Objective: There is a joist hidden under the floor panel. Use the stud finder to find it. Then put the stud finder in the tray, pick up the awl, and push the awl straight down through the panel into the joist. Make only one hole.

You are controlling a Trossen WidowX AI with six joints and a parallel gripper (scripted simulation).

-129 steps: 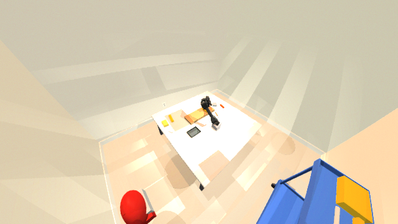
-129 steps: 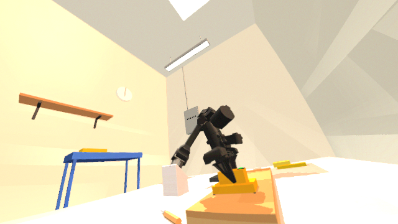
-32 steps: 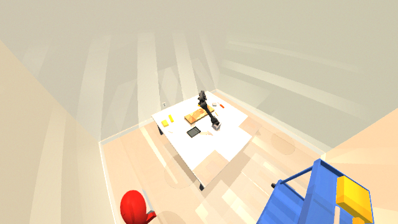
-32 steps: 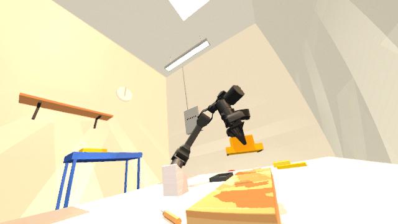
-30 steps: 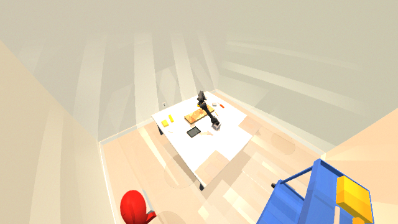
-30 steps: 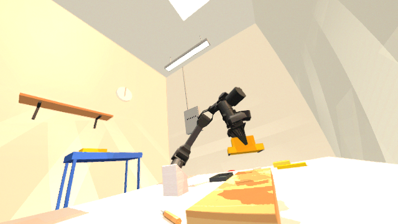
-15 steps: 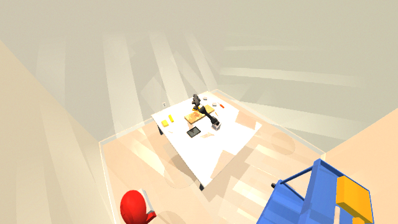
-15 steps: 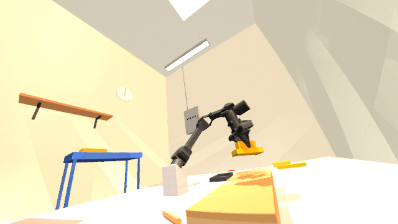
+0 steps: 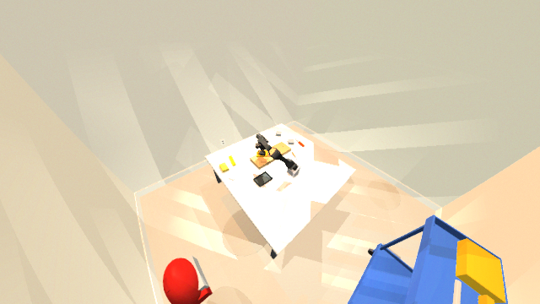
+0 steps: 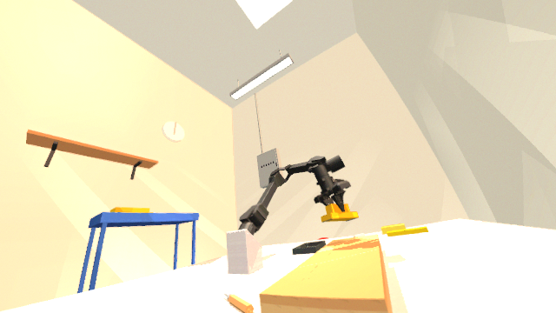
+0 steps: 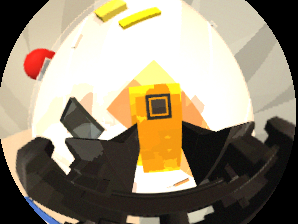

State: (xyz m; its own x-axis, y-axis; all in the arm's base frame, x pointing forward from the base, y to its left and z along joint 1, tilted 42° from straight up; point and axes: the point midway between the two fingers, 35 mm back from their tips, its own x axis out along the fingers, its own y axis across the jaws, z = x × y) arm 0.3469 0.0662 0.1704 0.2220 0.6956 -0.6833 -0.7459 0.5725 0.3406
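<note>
The dark tray is 21 cm behind my gripper tip, 14 cm to the left of it and 13 cm below it. Round my gripper tip: awl 39 cm to the right, 19 cm behind, 13 cm below; orange stud finder 2 cm above, 1 cm to the left.
</note>
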